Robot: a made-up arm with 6 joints. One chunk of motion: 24 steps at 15 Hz.
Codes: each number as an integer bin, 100 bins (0 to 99) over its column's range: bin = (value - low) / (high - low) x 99, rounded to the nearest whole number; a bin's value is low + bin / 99 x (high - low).
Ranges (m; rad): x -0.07..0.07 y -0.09..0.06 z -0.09..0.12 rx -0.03..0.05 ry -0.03..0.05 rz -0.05..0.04
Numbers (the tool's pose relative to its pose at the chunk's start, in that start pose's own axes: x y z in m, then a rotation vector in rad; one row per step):
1: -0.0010 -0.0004 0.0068 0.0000 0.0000 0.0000
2: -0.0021 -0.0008 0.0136 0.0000 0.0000 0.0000
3: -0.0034 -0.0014 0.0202 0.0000 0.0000 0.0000
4: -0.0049 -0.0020 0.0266 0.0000 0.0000 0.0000
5: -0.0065 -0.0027 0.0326 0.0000 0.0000 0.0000
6: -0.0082 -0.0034 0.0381 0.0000 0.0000 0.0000
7: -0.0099 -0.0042 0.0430 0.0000 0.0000 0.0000
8: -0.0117 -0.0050 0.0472 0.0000 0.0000 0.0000
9: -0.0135 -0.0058 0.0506 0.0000 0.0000 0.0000
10: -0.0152 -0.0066 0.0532 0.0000 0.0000 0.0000
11: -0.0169 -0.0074 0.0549 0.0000 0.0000 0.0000
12: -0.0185 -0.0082 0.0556 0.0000 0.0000 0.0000
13: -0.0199 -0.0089 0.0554 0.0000 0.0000 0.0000
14: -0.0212 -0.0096 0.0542 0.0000 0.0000 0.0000
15: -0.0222 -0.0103 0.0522 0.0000 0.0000 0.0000
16: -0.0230 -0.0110 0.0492 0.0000 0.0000 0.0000
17: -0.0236 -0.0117 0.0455 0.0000 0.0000 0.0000
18: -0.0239 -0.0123 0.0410 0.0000 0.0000 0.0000
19: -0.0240 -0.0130 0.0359 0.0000 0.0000 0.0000
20: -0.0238 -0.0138 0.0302 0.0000 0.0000 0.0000
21: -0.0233 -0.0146 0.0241 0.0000 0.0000 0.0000
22: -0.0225 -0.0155 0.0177 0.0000 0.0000 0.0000
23: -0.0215 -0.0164 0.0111 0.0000 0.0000 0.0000
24: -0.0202 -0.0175 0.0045 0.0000 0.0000 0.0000
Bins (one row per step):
1: 49 59 46 37 37 55
2: 48 59 49 37 37 55
3: 47 58 52 37 37 55
4: 46 58 55 37 37 55
5: 45 58 58 37 37 55
6: 44 57 60 37 37 55
7: 42 57 63 37 37 55
8: 41 56 65 37 37 55
9: 40 56 66 37 37 55
10: 39 55 68 37 37 55
11: 38 55 68 37 37 55
12: 36 54 69 37 37 55
13: 35 54 69 37 37 55
14: 35 53 68 37 37 55
15: 34 53 67 37 37 55
16: 33 52 66 37 37 55
17: 33 52 64 37 37 55
18: 33 51 62 37 37 55
19: 33 51 59 37 37 55
20: 33 50 57 37 37 55
21: 33 50 54 37 37 55
22: 34 49 51 37 37 55
23: 34 49 48 37 37 55
24: 35 48 45 37 37 55

